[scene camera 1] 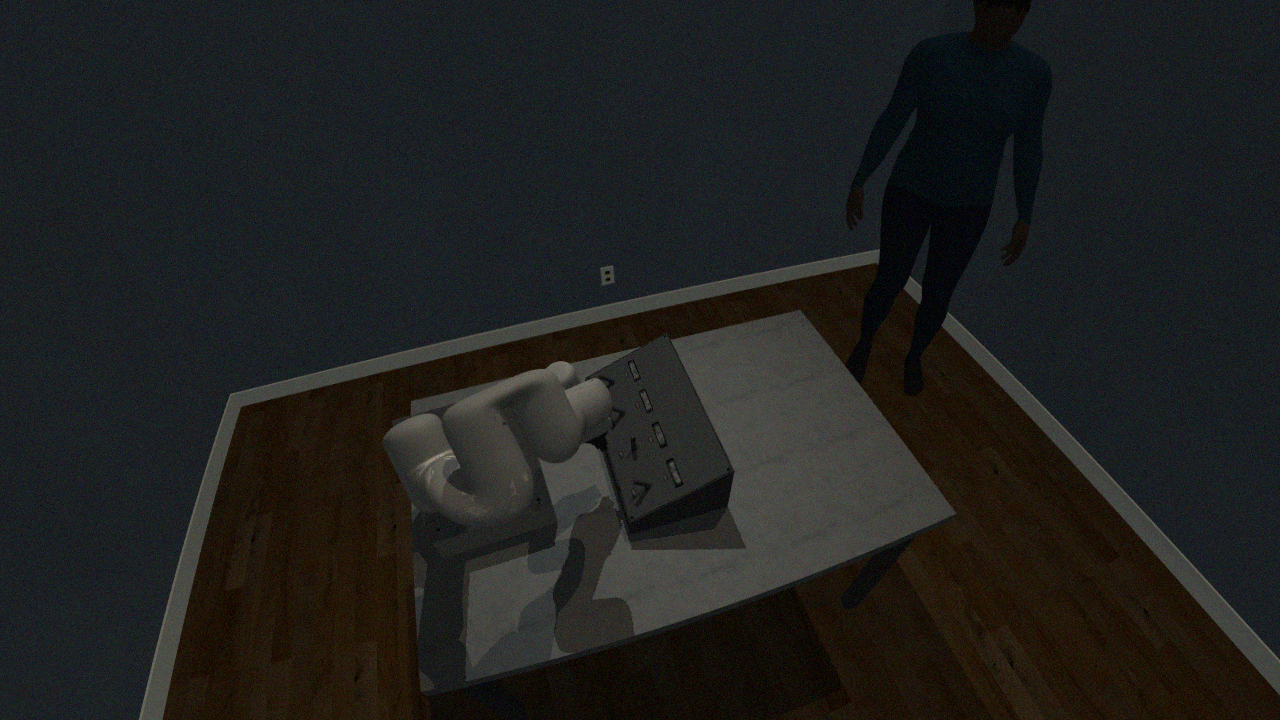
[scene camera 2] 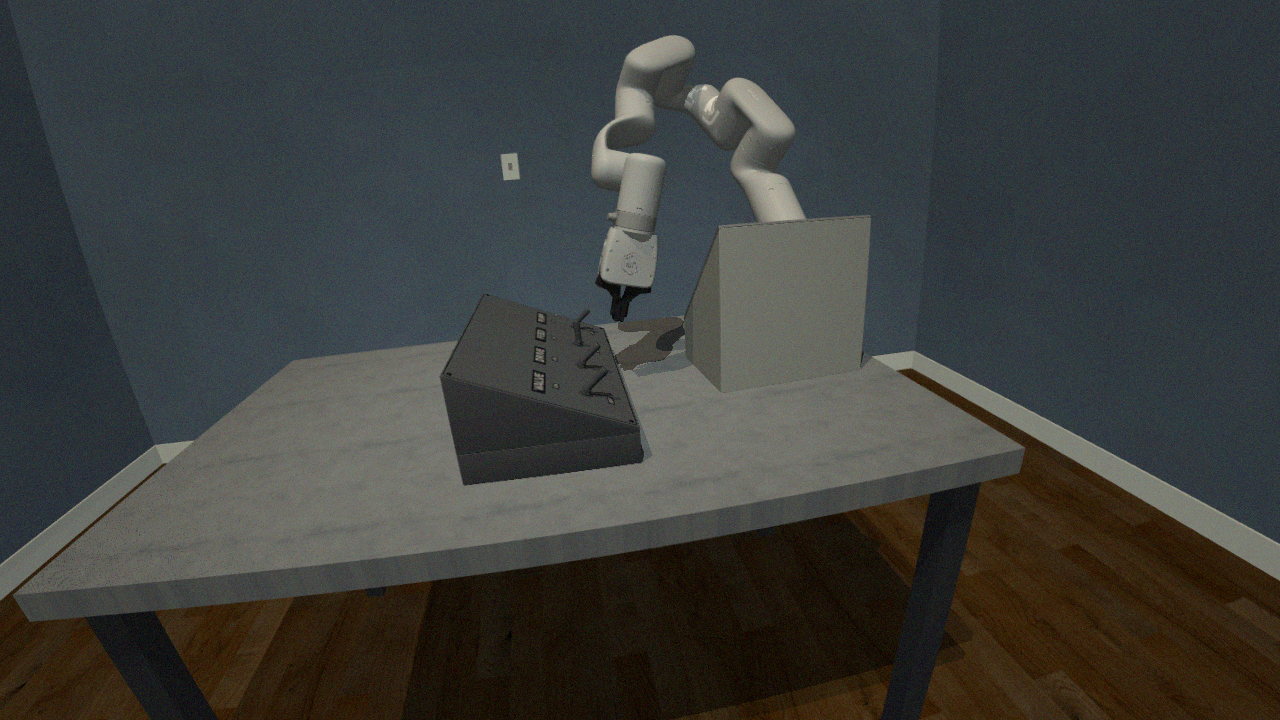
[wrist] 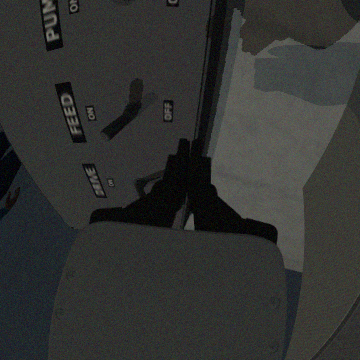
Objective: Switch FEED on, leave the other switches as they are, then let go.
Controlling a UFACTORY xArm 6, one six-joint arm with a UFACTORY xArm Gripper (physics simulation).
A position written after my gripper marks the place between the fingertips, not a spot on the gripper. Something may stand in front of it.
Note:
In view: my gripper (scene camera 2: 617, 320) and a dark sloped switch panel (wrist: 74, 74).
My gripper shows as well in the wrist view (wrist: 190, 153).

